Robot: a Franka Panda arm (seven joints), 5 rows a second.
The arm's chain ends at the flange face. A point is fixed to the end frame.
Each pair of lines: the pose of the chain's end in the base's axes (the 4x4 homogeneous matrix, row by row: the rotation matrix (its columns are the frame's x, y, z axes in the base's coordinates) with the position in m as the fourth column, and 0 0 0 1 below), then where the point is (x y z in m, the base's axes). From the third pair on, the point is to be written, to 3 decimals.
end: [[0.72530 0.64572 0.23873 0.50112], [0.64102 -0.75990 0.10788 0.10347], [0.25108 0.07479 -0.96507 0.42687], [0 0 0 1]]
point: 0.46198 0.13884 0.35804
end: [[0.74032 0.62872 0.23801 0.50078], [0.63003 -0.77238 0.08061 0.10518], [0.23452 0.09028 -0.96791 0.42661], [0 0 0 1]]
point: 0.46222 0.13986 0.35710
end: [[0.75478 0.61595 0.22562 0.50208], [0.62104 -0.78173 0.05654 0.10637], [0.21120 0.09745 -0.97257 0.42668], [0 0 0 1]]
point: 0.463 0.140 0.357
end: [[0.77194 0.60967 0.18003 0.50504], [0.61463 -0.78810 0.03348 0.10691], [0.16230 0.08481 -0.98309 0.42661], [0 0 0 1]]
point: 0.463 0.140 0.358
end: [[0.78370 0.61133 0.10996 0.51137], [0.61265 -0.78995 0.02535 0.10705], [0.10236 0.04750 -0.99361 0.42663], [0 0 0 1]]
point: 0.465 0.140 0.361
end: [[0.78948 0.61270 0.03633 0.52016], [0.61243 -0.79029 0.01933 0.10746], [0.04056 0.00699 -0.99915 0.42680], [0 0 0 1]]
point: 0.469 0.140 0.365
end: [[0.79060 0.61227 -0.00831 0.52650], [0.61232 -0.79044 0.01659 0.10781], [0.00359 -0.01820 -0.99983 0.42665], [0 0 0 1]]
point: 0.473 0.140 0.367
